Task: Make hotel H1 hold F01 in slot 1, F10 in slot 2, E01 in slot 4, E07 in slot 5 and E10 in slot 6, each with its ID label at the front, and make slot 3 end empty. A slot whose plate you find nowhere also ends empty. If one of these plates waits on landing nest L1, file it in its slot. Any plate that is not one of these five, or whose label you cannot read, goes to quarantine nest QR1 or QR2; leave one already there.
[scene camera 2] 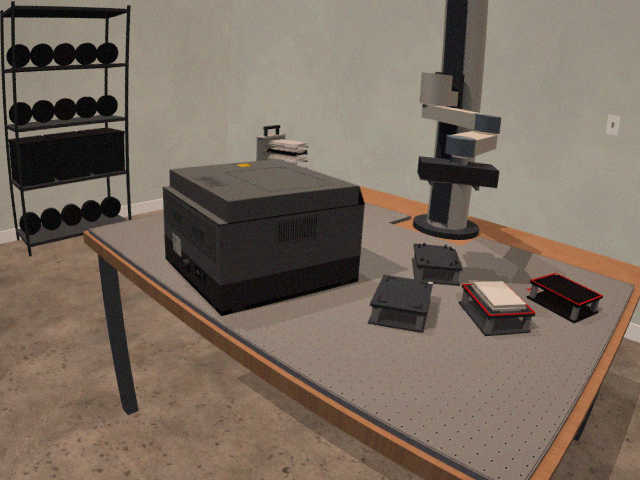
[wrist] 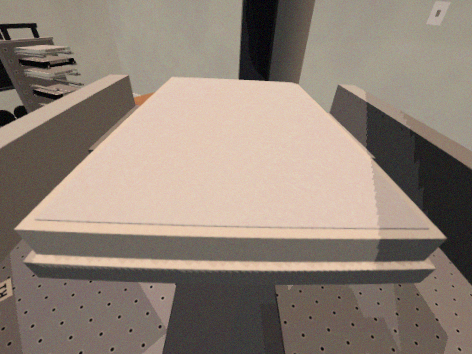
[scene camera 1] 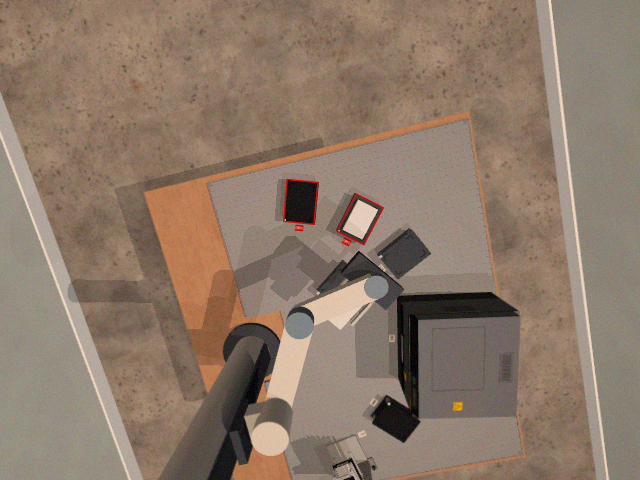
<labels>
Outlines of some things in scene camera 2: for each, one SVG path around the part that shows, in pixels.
My gripper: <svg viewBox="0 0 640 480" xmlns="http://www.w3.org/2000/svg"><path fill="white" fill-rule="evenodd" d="M419 156L417 173L420 180L427 180L431 186L434 186L434 181L471 185L477 191L479 191L480 186L497 188L499 170L491 164L468 162L468 157L451 155L451 160Z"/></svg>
A white plate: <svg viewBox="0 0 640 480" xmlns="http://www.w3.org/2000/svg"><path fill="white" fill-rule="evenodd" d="M471 285L474 291L493 311L518 311L526 309L526 303L502 281L473 282L473 285Z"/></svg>
</labels>
